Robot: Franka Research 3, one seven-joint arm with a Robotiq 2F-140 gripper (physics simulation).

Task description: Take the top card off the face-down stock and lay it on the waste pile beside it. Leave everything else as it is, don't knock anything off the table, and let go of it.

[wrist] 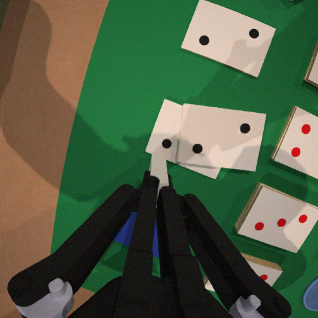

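The face-down stock (125,231) shows as a blue patch, mostly hidden behind my gripper's fingers. Beside it, a white card with two black dots (222,135) lies askew on another white card (162,125), whose left part, with one black dot, and lower right corner stick out from under it. I cannot tell whether the upper card lies quite flat. My gripper (156,163) is shut and empty. Its pale fingertips show over the lower left edge of the lower card, close to the upper card's left end.
Another white card with two black dots (229,39) lies higher in the view. Piles with red dots (280,217) (302,142) (252,272) lie to the right on the green mat (112,90). A blue round object (312,295) shows at the lower right. The brown table (30,175) shows at the left.
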